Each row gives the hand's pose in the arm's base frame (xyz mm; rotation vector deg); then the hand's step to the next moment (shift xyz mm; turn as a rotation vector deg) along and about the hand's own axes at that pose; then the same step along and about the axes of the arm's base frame.
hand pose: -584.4 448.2 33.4 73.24 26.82 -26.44
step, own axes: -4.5 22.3 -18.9 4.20 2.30 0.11
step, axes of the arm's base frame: 7.6 23.7 16.0 4.76 0.13 -0.55
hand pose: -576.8 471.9 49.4 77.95 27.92 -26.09
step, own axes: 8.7 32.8 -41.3 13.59 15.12 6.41
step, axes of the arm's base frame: 23.2 45.6 15.6 20.19 -4.39 5.25
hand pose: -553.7 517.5 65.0 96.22 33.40 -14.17
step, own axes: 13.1 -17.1 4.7 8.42 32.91 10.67
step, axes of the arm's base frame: 3.2 0.2 -21.8 25.48 -11.39 22.11
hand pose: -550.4 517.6 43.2 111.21 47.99 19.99
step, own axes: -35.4 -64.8 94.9 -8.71 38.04 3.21
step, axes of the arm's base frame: 0.7 -67.3 -99.6 11.03 -19.70 31.99
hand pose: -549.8 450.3 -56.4 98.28 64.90 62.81
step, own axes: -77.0 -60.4 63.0 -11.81 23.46 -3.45
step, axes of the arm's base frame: 25.7 -64.7 -93.3 0.25 -17.44 19.94
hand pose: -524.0 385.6 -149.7 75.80 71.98 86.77
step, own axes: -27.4 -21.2 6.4 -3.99 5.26 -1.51
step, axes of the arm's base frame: 10.0 -19.9 -27.3 -0.42 -5.33 4.16
